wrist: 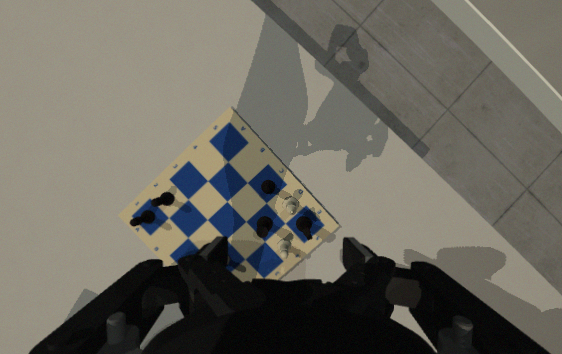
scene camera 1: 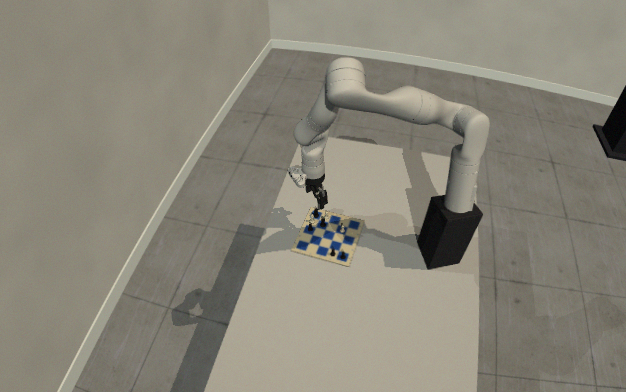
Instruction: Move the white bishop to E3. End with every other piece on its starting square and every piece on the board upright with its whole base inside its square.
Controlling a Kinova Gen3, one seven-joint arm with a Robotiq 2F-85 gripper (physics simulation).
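Places are measured from the arm's base along level axes (x ahead, y left, z up), in metres.
Where they show: gripper, fingertip midpoint: (wrist: pixel 285 249) (scene camera 1: pixel 314 199); arm's base at its link origin: (scene camera 1: pixel 457 204).
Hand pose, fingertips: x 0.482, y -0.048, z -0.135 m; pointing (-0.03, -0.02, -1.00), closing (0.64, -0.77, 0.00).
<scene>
Things, the pixels of their top centre, and the offset from my fingertips. "spot": a spot on its surface instead.
- white bishop at its top centre: (wrist: pixel 292 212) (scene camera 1: pixel 312 214) dx +0.011, dy -0.002, dz -0.085 m
- cream board at a spot on its surface: (wrist: pixel 125 215) (scene camera 1: pixel 347 264) spot: dx -0.150, dy +0.164, dz -0.128 m
- blue square E3 at a spot on its surface: (wrist: pixel 264 261) (scene camera 1: pixel 335 219) spot: dx -0.074, dy -0.027, dz -0.128 m
- black knight at its top centre: (wrist: pixel 307 234) dx +0.002, dy -0.034, dz -0.089 m
- black rook at its top centre: (wrist: pixel 262 232) dx -0.032, dy +0.007, dz -0.095 m
- black pawn at its top centre: (wrist: pixel 266 189) dx +0.011, dy +0.037, dz -0.097 m
The white bishop (scene camera 1: pixel 312 218) (wrist: pixel 291 204) stands upright on D5 of the blue and cream board (scene camera 1: pixel 349 263) (wrist: pixel 125 215). The blue square E3 (scene camera 1: pixel 334 220) (wrist: pixel 264 261) holds no piece. A white pawn (scene camera 1: pixel 326 214) (wrist: pixel 285 246) is on E4, beside E3. My gripper (scene camera 1: pixel 321 206) (wrist: pixel 285 249) is open and empty, above the board's E-side edge. In the wrist view the bishop shows beyond the fingertips, a little right of centre between them. The D2 area is partly hidden behind the left finger in the wrist view; the scene view shows a white pawn (scene camera 1: pixel 342 228) there.
A black knight (wrist: pixel 304 224) on E5, a black rook (wrist: pixel 264 225) on D4 and a black pawn (wrist: pixel 268 186) on C5 stand close around the bishop. Black pawns (wrist: pixel 166 198) (wrist: pixel 147 216) stand on A2 and A1. The arm's black pedestal (scene camera 1: pixel 447 235) stands right of the board.
</scene>
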